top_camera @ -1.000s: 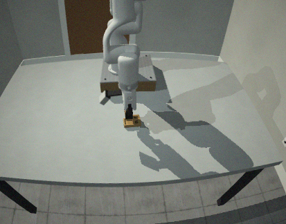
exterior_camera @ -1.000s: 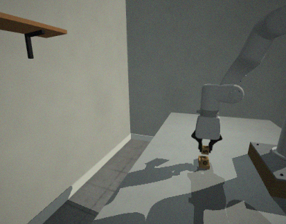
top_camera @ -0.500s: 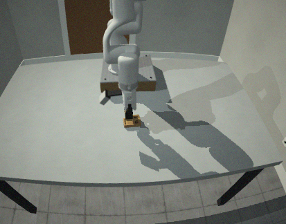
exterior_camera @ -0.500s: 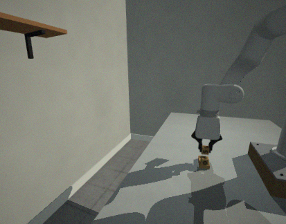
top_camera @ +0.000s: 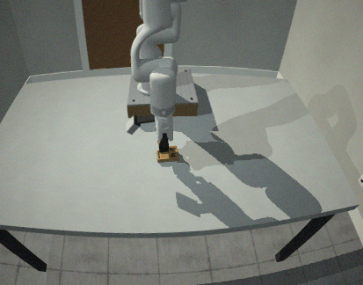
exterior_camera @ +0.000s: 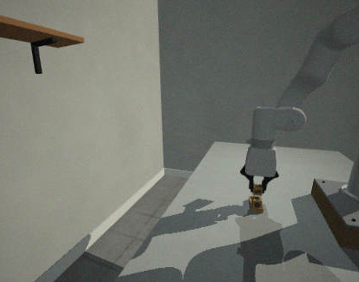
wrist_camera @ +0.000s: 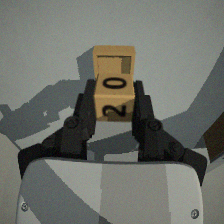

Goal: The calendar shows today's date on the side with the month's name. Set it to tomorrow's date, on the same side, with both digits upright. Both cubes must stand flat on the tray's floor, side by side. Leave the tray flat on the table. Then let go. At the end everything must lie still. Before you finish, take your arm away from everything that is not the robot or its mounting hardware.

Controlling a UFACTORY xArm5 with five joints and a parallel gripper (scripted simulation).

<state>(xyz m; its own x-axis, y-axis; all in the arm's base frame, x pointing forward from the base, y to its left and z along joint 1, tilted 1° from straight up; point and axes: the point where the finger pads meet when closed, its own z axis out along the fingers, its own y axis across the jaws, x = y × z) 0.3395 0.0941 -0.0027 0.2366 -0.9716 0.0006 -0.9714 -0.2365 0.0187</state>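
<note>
My hand is 60 mm above the wooden calendar tray and 20 mm to the right of it.
</note>
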